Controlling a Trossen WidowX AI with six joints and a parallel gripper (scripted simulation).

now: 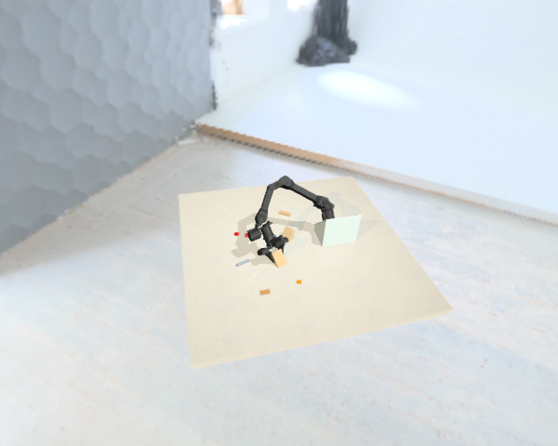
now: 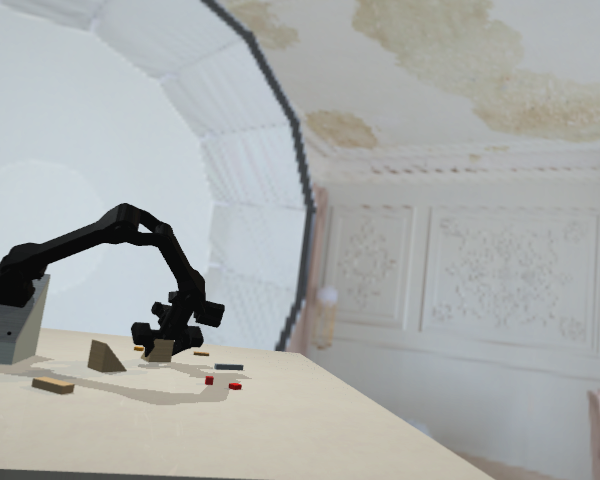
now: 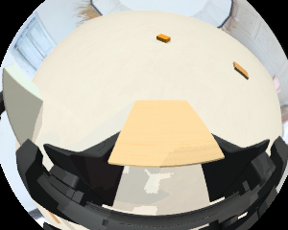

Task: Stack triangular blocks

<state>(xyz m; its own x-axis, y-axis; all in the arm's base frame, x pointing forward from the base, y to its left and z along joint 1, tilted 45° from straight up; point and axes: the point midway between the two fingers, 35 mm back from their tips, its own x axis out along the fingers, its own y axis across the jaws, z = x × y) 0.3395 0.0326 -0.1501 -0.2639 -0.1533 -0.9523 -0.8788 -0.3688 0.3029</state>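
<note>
Right now the triangular block is 100 mm behind my gripper tip and 190 mm to the right of it. Round my gripper tip: dark grey bar (200 mm ahead, 20 mm to the right, 10 mm below); flat tan block (130 mm behind, 420 mm to the right, 10 mm below).
</note>
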